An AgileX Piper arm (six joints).
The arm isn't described. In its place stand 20 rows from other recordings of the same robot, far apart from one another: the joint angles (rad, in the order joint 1, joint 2, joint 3, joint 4, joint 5, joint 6), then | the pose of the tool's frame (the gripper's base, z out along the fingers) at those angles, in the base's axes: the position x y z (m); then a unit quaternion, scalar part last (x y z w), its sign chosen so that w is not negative.
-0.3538, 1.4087, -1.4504, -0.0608, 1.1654, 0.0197 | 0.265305 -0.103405 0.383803 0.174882 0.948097 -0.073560 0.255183
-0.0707, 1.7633, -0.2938, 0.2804, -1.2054, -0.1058 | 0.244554 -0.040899 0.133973 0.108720 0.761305 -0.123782 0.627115
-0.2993, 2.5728, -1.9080, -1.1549, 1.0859, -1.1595 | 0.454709 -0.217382 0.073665 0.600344 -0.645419 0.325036 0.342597
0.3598, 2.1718, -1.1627, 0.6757, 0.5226, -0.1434 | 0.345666 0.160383 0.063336 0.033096 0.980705 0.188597 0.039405
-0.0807, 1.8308, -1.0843, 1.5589, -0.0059, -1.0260 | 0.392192 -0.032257 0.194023 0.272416 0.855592 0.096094 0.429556
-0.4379, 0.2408, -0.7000, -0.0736, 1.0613, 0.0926 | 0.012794 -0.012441 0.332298 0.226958 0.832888 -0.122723 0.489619
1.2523, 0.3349, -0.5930, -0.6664, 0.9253, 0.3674 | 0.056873 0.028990 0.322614 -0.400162 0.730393 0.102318 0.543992
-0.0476, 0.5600, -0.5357, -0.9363, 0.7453, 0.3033 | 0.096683 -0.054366 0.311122 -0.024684 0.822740 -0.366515 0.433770
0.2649, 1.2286, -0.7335, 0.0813, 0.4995, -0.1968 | 0.227429 0.065364 0.251132 -0.189491 0.925915 0.041081 0.324171
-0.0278, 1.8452, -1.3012, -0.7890, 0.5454, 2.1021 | 0.402496 -0.044706 0.229338 0.649429 0.656349 0.078706 0.375836
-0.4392, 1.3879, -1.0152, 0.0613, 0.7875, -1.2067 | 0.252288 -0.114161 0.278350 -0.348219 0.904114 -0.162584 0.186781
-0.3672, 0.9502, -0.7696, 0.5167, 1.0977, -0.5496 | 0.157741 -0.017799 0.299712 -0.015364 0.951999 0.139244 0.272164
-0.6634, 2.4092, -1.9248, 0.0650, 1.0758, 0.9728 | 0.384936 -0.294252 0.115979 0.738175 0.672199 0.036492 0.043754
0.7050, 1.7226, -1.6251, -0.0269, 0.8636, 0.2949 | 0.298424 0.251477 0.345959 -0.195985 0.919168 0.152614 0.305661
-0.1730, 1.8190, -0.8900, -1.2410, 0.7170, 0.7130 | 0.306947 -0.111071 0.150825 -0.045155 0.921922 -0.369464 0.107317
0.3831, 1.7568, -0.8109, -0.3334, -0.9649, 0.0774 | 0.322929 0.156537 0.224894 -0.263070 0.626562 0.187727 0.709206
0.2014, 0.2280, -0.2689, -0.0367, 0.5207, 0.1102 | 0.062641 0.011094 0.243501 -0.046048 0.830065 0.069966 0.551341
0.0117, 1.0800, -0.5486, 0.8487, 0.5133, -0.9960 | 0.195299 0.035821 0.241627 -0.173457 0.896451 0.135307 0.384683
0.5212, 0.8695, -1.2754, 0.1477, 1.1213, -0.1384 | 0.107575 0.075673 0.449040 -0.289282 0.840143 0.158557 0.430506
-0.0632, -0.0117, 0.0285, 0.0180, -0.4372, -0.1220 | 0.045140 -0.003552 0.242106 -0.007486 0.506888 -0.074629 0.858742
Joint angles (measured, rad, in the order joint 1, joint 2, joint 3, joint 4, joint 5, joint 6), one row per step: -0.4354, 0.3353, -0.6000, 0.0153, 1.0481, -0.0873; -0.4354, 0.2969, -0.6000, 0.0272, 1.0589, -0.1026; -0.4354, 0.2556, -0.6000, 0.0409, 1.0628, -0.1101; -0.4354, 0.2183, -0.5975, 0.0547, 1.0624, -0.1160; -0.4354, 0.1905, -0.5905, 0.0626, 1.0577, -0.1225; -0.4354, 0.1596, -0.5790, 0.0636, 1.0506, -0.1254; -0.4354, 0.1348, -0.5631, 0.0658, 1.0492, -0.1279; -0.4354, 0.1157, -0.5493, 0.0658, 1.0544, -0.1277; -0.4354, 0.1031, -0.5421, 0.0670, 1.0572, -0.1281; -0.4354, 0.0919, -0.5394, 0.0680, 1.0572, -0.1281; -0.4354, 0.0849, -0.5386, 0.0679, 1.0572, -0.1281; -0.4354, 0.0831, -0.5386, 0.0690, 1.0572, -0.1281; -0.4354, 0.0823, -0.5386, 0.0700, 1.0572, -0.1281; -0.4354, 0.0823, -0.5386, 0.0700, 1.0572, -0.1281; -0.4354, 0.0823, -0.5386, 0.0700, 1.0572, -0.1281; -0.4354, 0.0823, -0.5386, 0.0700, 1.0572, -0.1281; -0.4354, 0.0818, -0.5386, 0.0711, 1.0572, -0.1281; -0.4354, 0.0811, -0.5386, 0.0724, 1.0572, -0.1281
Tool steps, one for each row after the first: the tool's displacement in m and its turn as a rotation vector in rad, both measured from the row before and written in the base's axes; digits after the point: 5 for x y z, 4 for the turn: -0.00638, 0.00402, 0.00079, -0.0125, -0.0249, 0.0142; -0.00647, 0.00421, 0.00109, -0.0099, -0.0369, 0.0101; -0.00546, 0.00375, 0.00029, -0.0080, -0.0354, 0.0094; -0.00354, 0.00232, -0.00108, -0.0093, -0.0241, 0.0070; -0.00371, 0.00179, -0.00226, -0.0125, -0.0236, 0.0016; -0.00243, 0.00132, -0.00412, -0.0046, -0.0094, 0.0023; -0.00195, 0.00093, -0.00415, 0.0000, -0.0001, 0.0002; -0.00135, 0.00074, -0.00216, -0.0006, -0.0026, 0.0010; -0.00141, 0.00074, -0.00069, -0.0028, -0.0081, 0.0005; -0.00098, 0.00045, -0.00019, -0.0027, -0.0056, -0.0001; -0.00024, 0.00021, 0.00001, 0.0001, -0.0020, 0.0006; -0.00009, 0.00013, 0.00001, 0.0004, -0.0011, 0.0005; 0.00000, 0.00000, 0.00000, 0.0000, 0.0000, 0.0000; 0.00000, 0.00000, 0.00000, 0.0000, 0.0000, 0.0000; 0.00000, 0.00000, 0.00000, 0.0000, 0.0000, 0.0000; -0.00004, 0.00012, 0.00001, 0.0006, -0.0009, 0.0006; -0.00007, 0.00014, 0.00001, 0.0007, -0.0011, 0.0007
